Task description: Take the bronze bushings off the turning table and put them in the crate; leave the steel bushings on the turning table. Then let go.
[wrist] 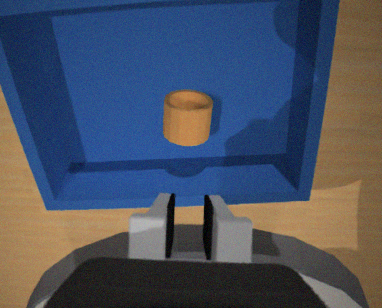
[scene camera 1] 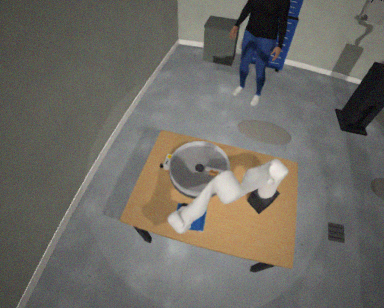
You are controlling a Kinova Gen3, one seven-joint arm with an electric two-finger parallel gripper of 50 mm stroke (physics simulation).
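Pixels of known places: gripper, fingertip midpoint: (wrist: 188,216); arm's base, origin of the base link: (scene camera 1: 265,191).
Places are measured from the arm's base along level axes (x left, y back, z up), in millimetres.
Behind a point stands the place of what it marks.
Note:
A bronze bushing (wrist: 187,120) {y -443, x 191, z -130 mm} stands upright on the floor of the blue crate (wrist: 175,45) {y -436, x 229, z -163 mm} (scene camera 1: 199,223) {y -367, x 222, z -163 mm}, right of a shadow-free stretch in the wrist view. My gripper (wrist: 188,216) {y -444, x 181, z -56 mm} is partly open, with nothing between its fingers; in the wrist view it shows below the bushing, at the crate's near wall. The fingers are hidden by the arm in the scene view. The grey turning table (scene camera 1: 187,160) {y -535, x -200, z -114 mm} (wrist: 305,250) {y -546, x 30, z -156 mm} stands beside the crate. A small orange-brown patch (scene camera 1: 213,173) {y -336, x -118, z -90 mm} shows on it beside the arm, too small to tell how many bushings. I cannot make out steel bushings.
The white arm (scene camera 1: 227,187) {y -290, x 291, z 535 mm} reaches from its dark base (scene camera 1: 257,204) {y -22, x 57, z -83 mm} past the turning table to above the crate on the wooden table (scene camera 1: 245,227) {y -70, x 194, z -167 mm}. A small white and yellow device (scene camera 1: 168,161) {y -666, x -161, z -111 mm} sits at the turning table's left edge. A person (scene camera 1: 262,40) stands behind the table.

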